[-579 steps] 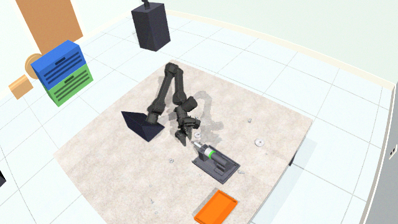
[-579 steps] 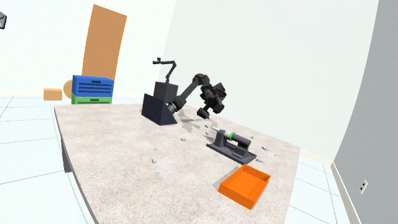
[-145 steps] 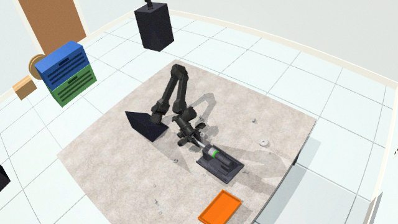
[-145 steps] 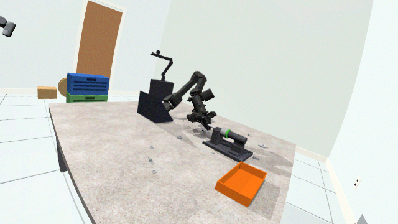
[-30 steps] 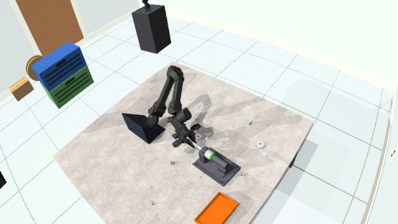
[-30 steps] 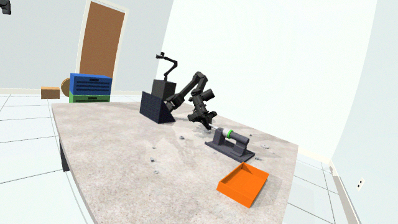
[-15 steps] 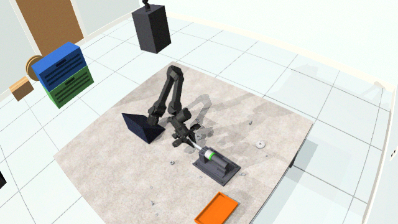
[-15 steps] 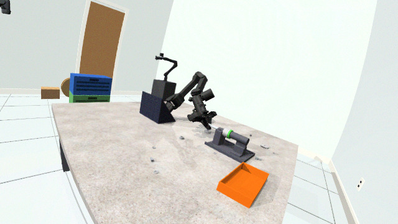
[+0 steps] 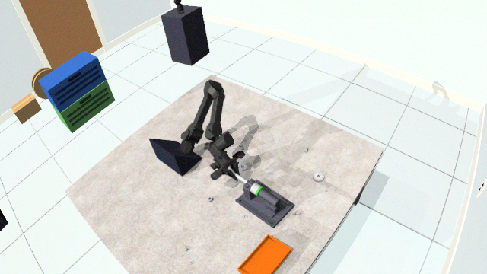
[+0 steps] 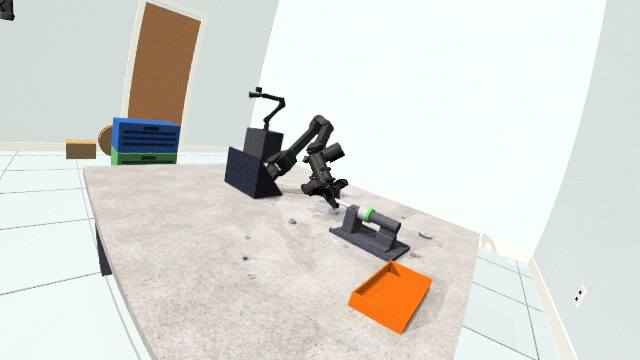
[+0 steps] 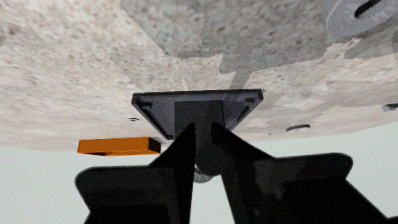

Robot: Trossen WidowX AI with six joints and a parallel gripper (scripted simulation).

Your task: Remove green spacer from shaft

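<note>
The shaft is 6 cm ahead of my gripper tip, 1 cm to the right of it and 3 cm above it. Round my gripper tip: green spacer 13 cm ahead, 2 cm to the right, 2 cm above; orange tray 31 cm ahead, 27 cm to the right, 5 cm below.
</note>
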